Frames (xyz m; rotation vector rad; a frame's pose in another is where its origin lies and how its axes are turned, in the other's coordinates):
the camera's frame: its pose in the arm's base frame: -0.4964 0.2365 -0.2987 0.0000 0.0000 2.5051
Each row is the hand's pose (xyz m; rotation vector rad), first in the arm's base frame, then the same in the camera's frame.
Working: the arm's base frame: its pose in the camera's frame: -0.5398 -0.1049 0.2987 0.0000 0.0000 -2.5051

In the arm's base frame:
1: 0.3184 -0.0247 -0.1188 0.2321 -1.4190 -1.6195
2: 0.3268 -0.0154 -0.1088 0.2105 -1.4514 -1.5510
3: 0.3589 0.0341 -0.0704 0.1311 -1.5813 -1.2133
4: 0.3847 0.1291 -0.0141 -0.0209 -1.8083 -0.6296
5: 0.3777 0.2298 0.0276 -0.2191 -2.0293 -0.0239
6: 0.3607 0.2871 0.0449 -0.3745 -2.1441 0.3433
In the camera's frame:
1: -0.8105 -0.2742 0.1799 1.2684 0.6610 1.5901
2: -0.8117 -0.2867 0.1899 1.3297 0.6626 1.6229
3: -0.8081 -0.3456 0.2283 1.6197 0.6866 1.7753
4: -0.7724 -0.4373 0.2846 2.2083 0.6993 1.8922
5: -0.7069 -0.5142 0.3263 -2.3892 -0.5110 -1.4324
6: -0.6592 -0.5501 0.3436 -2.3453 -0.3433 -1.0380

